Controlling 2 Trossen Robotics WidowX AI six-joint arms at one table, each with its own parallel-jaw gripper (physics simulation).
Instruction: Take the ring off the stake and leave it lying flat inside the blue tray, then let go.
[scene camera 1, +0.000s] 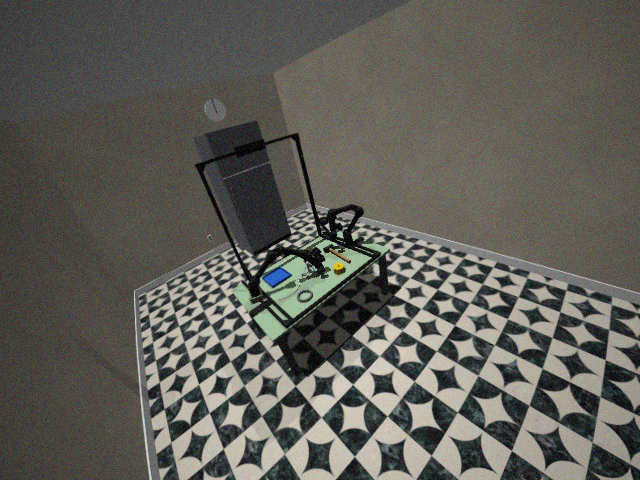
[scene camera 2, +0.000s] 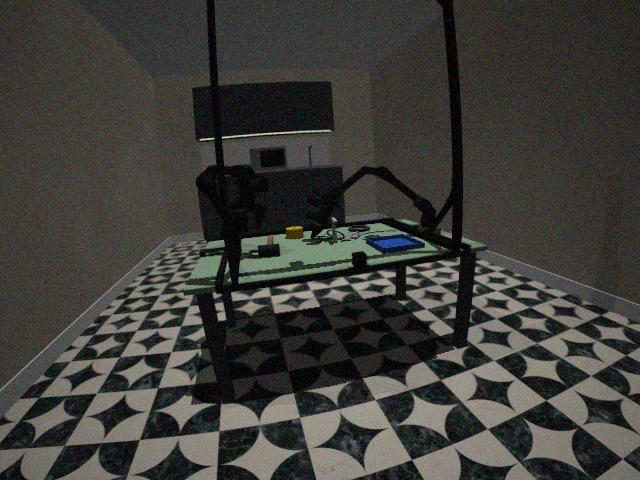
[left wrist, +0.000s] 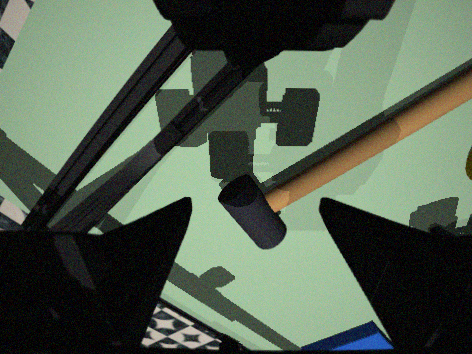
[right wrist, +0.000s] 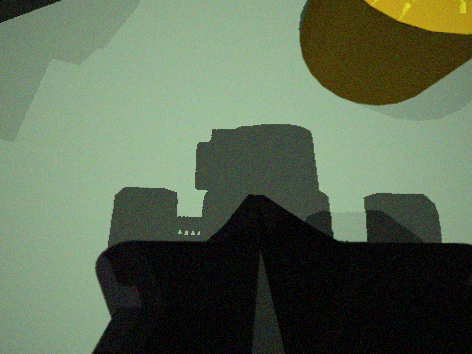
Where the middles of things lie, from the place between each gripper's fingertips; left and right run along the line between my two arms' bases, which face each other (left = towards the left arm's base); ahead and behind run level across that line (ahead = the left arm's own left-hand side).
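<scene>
Yellow disc (right wrist: 377, 60): 100 mm ahead of my right hand, 80 mm to the left of it, 20 mm above it. Hammer (left wrist: 256, 213), from my right hand: 80 mm behind, 210 mm to the left, 20 mm above. Blue tray (scene camera 2: 386, 244), from my right hand: 240 mm behind, 350 mm to the right, 10 mm above.
My left hand is 100 mm short of the hammer, 50 mm to the left of it and 90 mm above it. Yellow disc, from my left hand: 290 mm ahead, 180 mm to the right, 90 mm below. Blue tray, from my left hand: 50 mm behind, 610 mm to the right, 100 mm below.
</scene>
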